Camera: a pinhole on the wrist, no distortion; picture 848 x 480 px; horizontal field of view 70.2 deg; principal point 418.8 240.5 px. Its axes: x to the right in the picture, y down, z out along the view. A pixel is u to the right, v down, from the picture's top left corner.
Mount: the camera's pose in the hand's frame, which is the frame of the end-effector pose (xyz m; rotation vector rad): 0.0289 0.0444 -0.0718 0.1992 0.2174 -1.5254
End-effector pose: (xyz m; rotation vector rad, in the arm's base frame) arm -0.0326 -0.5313 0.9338 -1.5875 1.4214 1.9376
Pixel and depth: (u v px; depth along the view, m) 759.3 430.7 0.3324
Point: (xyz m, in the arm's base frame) -0.0496 -0.3185 0.6819
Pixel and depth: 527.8 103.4 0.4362
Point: -0.1018 -0.1749 0.8840
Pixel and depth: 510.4 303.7 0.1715
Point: -0.0855 -0.4683 0.8711
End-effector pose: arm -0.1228 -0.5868 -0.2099 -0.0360 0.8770 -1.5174
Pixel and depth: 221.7 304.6 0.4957
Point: 0.1526 -0.8717 0.0280
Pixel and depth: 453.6 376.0 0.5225
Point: -0.0326 -0.9427 0.0775
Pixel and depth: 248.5 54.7 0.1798
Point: -0.0221 -0.6167 -0.1402
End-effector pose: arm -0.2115 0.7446 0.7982 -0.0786 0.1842 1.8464
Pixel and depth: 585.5 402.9 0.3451
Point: -0.1089 0.9441 0.9990
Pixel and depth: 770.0 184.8 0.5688
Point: 0.2145 0.9217 1.1462
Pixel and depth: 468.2 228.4 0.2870
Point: -0.1595 0.8195 0.9852
